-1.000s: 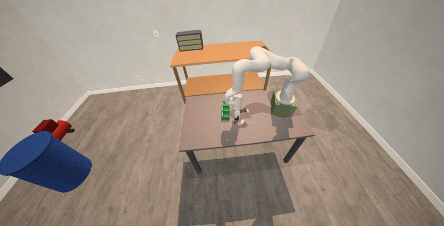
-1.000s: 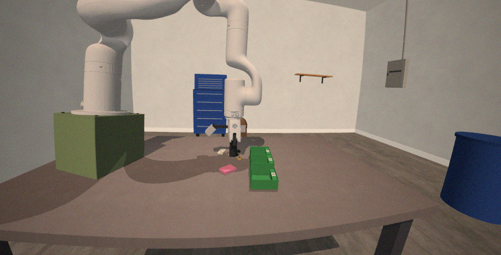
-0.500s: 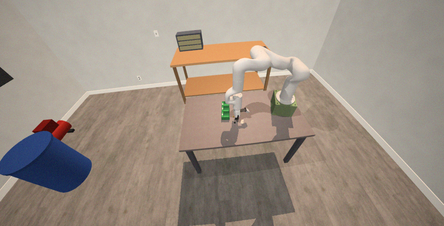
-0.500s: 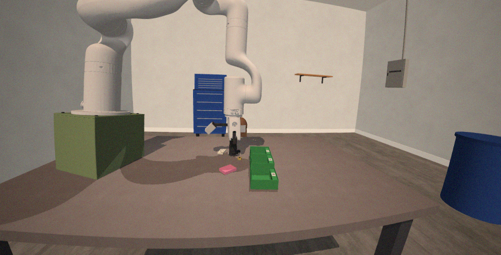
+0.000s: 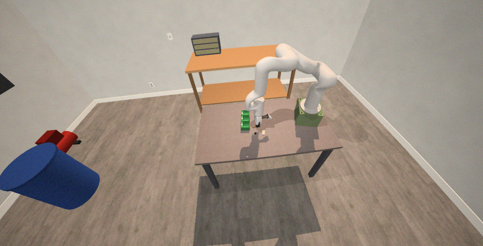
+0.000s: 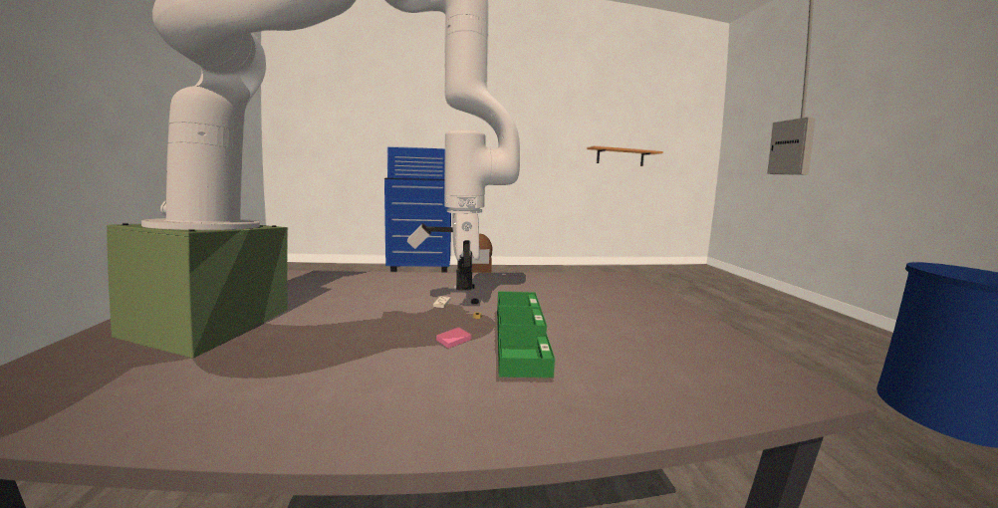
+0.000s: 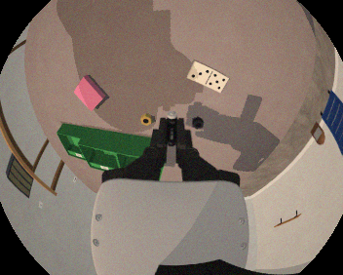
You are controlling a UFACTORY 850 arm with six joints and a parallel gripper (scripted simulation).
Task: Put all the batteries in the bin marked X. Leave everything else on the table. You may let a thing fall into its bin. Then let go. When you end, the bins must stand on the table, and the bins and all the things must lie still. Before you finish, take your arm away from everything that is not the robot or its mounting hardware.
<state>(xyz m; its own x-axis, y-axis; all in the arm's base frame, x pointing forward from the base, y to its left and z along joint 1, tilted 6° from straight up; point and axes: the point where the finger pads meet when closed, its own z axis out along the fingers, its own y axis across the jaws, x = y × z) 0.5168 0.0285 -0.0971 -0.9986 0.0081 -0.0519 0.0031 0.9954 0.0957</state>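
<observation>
The yellow ring is 70 mm below my hand, 40 mm to the right of it and 20 mm ahead of it. From my hand the other things lie so: black round piece 70 mm below, 40 mm to the left, 30 mm ahead; black cylinder 20 mm below; domino 70 mm below, 50 mm to the left, 50 mm behind.
</observation>
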